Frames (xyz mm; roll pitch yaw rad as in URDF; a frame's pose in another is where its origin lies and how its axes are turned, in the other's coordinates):
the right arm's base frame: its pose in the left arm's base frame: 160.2 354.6 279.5 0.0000 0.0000 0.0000
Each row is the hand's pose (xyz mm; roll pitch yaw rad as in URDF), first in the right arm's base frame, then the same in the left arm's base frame.
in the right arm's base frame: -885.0 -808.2 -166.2 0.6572 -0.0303 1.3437
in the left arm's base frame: -724.8 -453.6 113.3 0.6572 -0.0303 1.3437
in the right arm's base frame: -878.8 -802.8 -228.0 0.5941 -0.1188 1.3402
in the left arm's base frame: -718.6 -448.2 51.5 0.5941 -0.1188 1.3402
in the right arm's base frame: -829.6 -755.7 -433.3 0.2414 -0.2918 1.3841
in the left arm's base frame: -669.4 -401.1 -153.8 0.2414 -0.2918 1.3841
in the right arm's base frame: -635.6 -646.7 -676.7 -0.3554 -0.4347 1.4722
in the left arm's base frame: -475.4 -292.1 -397.2 -0.3554 -0.4347 1.4722
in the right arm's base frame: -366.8 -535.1 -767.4 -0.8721 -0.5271 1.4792
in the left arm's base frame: -206.6 -180.5 -487.9 -0.8721 -0.5271 1.4792
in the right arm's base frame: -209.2 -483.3 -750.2 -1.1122 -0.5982 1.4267
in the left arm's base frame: -49.0 -128.7 -470.7 -1.1122 -0.5982 1.4267
